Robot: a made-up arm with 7 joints.
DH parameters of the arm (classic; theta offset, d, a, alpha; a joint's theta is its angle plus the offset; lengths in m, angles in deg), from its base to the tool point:
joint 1: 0 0.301 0 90
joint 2: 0 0.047 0 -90
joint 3: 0 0.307 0.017 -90
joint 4: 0 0.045 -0.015 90
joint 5: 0 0.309 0 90
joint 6: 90 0.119 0.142 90
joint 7: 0 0.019 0 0
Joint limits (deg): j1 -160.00..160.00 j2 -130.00..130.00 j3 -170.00..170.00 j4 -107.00..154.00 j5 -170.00..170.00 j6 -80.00..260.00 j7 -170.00..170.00
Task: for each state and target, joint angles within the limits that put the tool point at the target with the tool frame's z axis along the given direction. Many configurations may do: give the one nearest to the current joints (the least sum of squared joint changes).
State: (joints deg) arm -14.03 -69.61 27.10 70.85 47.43 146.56 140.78
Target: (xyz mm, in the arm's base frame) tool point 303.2 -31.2 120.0 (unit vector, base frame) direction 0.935 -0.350 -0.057
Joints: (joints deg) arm 5.31 -86.95 17.13 88.64 26.53 180.39 140.78
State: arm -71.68 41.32 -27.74 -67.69 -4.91 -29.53 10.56
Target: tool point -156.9 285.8 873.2 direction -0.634 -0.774 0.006
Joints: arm -61.85 -0.22 -24.77 -44.31 -51.94 -30.53 10.56
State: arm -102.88 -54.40 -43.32 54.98 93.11 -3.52 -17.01
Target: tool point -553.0 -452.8 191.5 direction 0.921 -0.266 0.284
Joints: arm -148.61 -85.85 -34.25 10.71 143.72 -47.67 -17.01
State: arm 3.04 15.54 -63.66 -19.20 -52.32 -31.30 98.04
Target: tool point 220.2 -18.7 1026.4 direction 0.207 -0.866 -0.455
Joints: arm 42.59 -11.39 -44.96 19.19 -59.18 -23.55 98.04
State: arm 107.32 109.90 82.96 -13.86 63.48 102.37 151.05
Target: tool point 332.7 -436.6 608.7 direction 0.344 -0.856 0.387
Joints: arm 129.29 77.62 66.07 21.69 54.93 94.28 151.05
